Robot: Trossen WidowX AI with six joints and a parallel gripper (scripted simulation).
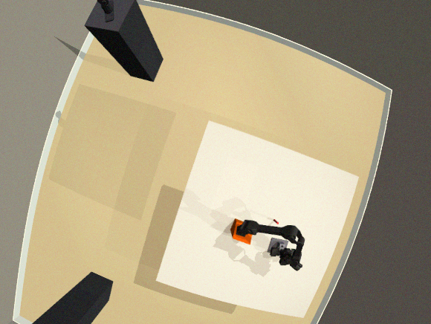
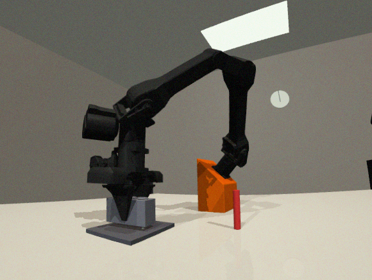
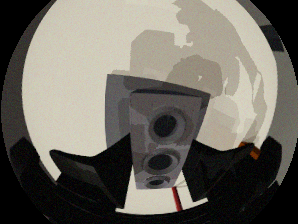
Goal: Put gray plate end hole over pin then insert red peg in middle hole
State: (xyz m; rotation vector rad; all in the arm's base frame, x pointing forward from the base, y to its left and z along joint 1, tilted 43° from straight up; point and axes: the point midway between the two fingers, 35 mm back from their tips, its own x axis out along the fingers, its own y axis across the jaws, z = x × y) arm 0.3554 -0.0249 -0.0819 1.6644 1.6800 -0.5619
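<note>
The plate is 3 cm above my gripper tip. From my gripper tip the other things lie so: red peg (11 cm behind, 19 cm to the left, 1 cm above); base (2 cm to the left, 2 cm below).
</note>
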